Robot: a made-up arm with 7 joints. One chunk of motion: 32 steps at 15 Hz.
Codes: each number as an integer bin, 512 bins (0 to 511) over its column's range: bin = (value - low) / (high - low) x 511, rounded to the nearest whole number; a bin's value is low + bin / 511 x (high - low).
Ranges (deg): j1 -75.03..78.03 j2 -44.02..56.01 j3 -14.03..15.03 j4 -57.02..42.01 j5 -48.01..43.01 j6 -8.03..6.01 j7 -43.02..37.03
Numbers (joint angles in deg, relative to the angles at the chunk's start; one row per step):
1: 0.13 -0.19 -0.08 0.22 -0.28 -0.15 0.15
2: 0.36 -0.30 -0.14 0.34 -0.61 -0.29 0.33
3: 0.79 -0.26 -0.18 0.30 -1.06 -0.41 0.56
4: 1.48 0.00 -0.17 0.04 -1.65 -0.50 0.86
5: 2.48 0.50 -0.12 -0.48 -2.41 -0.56 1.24
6: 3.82 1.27 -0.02 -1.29 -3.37 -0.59 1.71
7: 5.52 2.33 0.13 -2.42 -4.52 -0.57 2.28
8: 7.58 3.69 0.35 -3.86 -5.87 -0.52 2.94
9: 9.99 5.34 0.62 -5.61 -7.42 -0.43 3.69
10: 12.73 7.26 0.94 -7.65 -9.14 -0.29 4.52
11: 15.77 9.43 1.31 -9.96 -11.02 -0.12 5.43
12: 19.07 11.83 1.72 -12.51 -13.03 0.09 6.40
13: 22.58 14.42 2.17 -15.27 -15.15 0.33 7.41
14: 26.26 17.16 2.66 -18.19 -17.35 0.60 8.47
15: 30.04 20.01 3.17 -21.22 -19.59 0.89 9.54
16: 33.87 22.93 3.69 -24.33 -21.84 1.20 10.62
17: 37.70 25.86 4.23 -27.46 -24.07 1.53 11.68
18: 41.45 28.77 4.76 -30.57 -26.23 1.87 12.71
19: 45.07 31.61 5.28 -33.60 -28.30 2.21 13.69
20: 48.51 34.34 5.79 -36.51 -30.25 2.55 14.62
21: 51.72 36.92 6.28 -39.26 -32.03 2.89 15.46
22: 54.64 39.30 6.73 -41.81 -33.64 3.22 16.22
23: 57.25 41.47 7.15 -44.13 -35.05 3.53 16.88
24: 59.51 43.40 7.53 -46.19 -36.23 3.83 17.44
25: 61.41 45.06 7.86 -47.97 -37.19 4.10 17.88
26: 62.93 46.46 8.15 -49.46 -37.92 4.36 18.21
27: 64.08 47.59 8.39 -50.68 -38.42 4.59 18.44
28: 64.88 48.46 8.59 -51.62 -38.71 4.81 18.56
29: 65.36 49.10 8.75 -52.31 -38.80 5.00 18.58
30: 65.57 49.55 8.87 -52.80 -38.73 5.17 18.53
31: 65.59 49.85 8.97 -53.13 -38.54 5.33 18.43
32: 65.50 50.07 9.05 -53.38 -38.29 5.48 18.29
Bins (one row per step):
1: 251 224 245 295 268 287 276
2: 252 223 244 296 266 282 277
3: 253 224 244 296 264 277 278
4: 255 225 244 294 260 274 280
5: 259 227 245 292 256 272 283
6: 263 231 246 288 251 271 286
7: 269 237 249 282 244 272 289
8: 276 244 253 274 237 273 293
9: 284 252 258 265 228 277 298
10: 293 262 263 255 218 282 303
11: 303 273 270 243 208 288 309
12: 314 285 277 230 196 296 315
13: 326 299 285 215 184 304 322
14: 338 313 293 200 172 314 329
15: 351 327 302 185 160 325 336
16: 364 342 312 169 147 336 342
17: 376 357 321 153 134 348 349
18: 389 372 330 136 122 360 356
19: 401 386 340 121 111 373 362
20: 412 400 349 106 100 385 368
21: 423 413 357 92 90 397 373
22: 433 426 365 78 81 409 378
23: 442 437 372 67 73 421 382
24: 449 447 379 56 66 432 386
25: 456 455 385 47 61 441 389
26: 461 462 390 39 57 451 391
27: 464 468 394 33 54 459 392
28: 467 472 398 28 52 467 393
29: 469 476 401 24 52 474 393
30: 469 478 403 22 52 480 393
31: 469 480 404 20 53 486 392
32: 469 481 406 19 55 492 391

